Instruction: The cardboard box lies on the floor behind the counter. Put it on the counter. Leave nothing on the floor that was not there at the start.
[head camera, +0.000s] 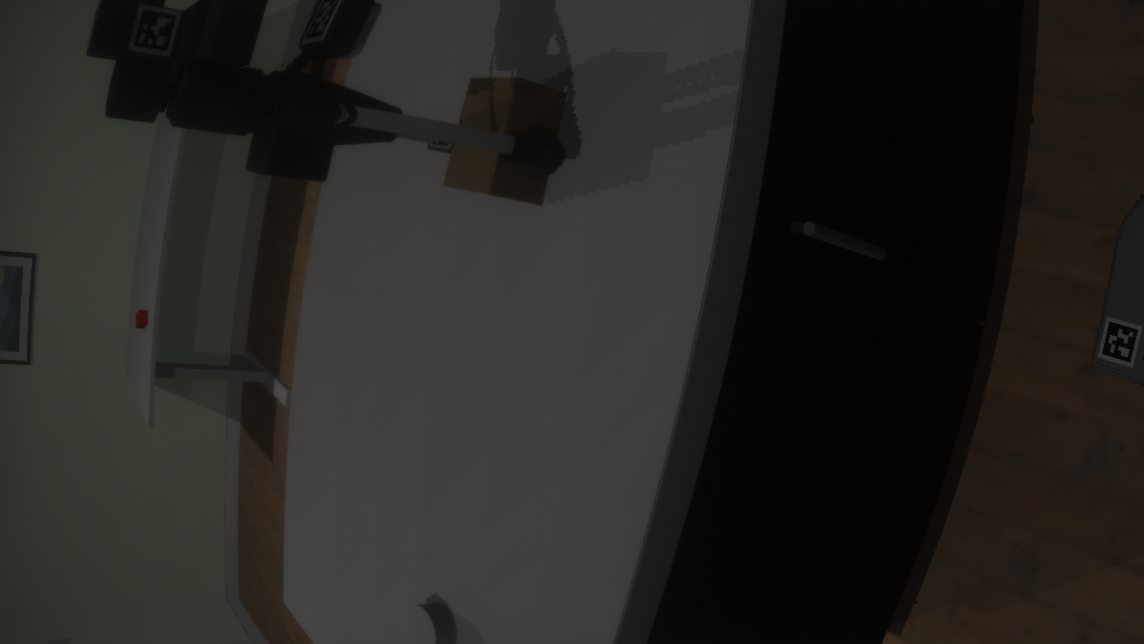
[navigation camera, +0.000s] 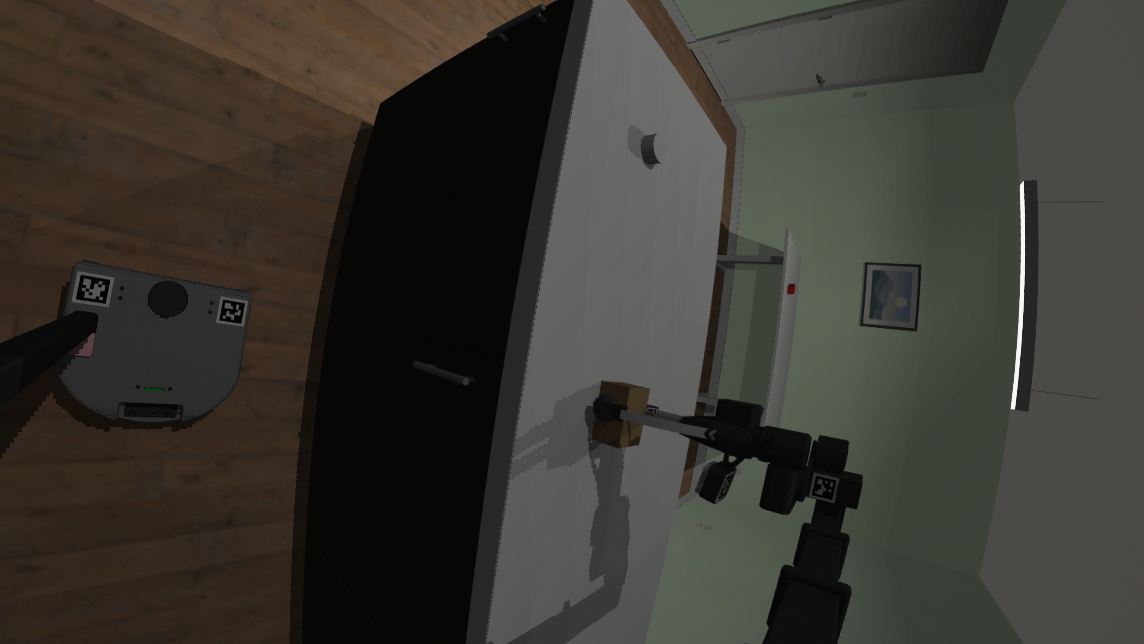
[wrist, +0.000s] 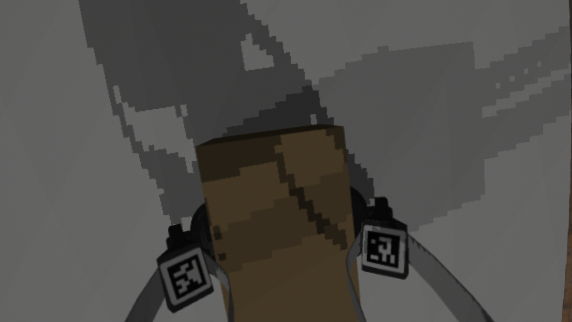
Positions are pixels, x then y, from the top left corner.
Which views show the cardboard box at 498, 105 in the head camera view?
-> The head camera view, the navigation camera view and the wrist view: all of them.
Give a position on a framed picture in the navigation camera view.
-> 891, 293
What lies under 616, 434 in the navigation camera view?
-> A cardboard box.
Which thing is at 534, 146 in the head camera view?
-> The gripper.
